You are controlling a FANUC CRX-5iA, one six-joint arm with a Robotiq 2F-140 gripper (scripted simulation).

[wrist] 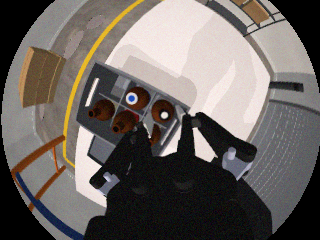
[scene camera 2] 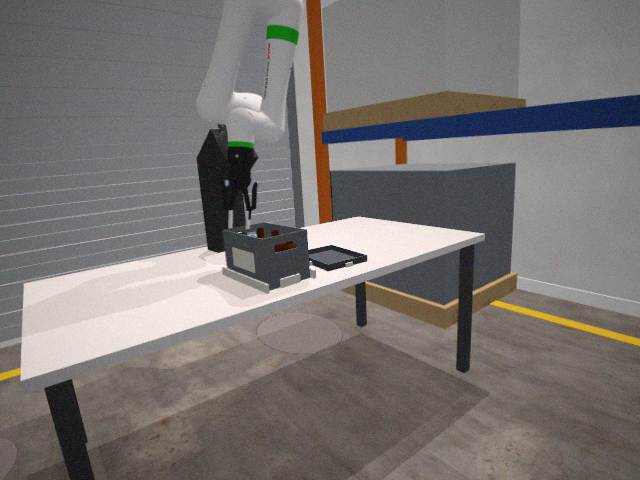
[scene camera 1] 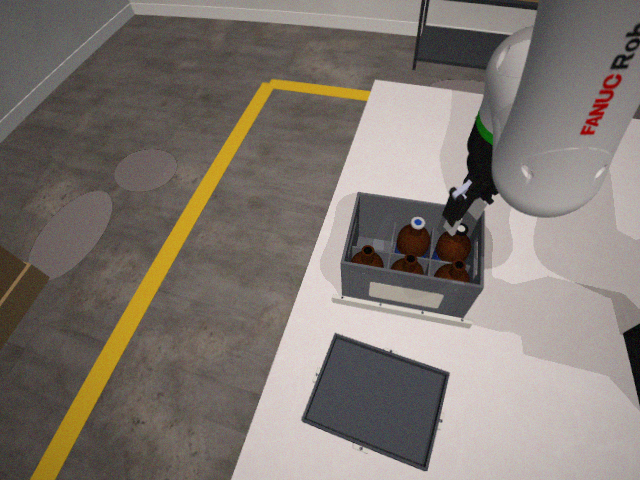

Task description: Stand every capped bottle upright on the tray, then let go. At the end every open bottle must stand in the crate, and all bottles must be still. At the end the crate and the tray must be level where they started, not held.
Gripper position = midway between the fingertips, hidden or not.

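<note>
My gripper appears at (scene camera 1: 461, 222), and I can see my gripper again in the wrist view (wrist: 164, 114) and in scene camera 2 (scene camera 2: 239, 228). Then there is a tray (scene camera 1: 380, 399), which scene camera 2 shows too, with the tray (scene camera 2: 330, 257) in its picture. A crate (scene camera 1: 376, 217) is here as well, and scene camera 2 gives me that crate (scene camera 2: 254, 257) again. I also see a capped bottle (scene camera 1: 448, 248) and another capped bottle (scene camera 1: 413, 238).
</note>
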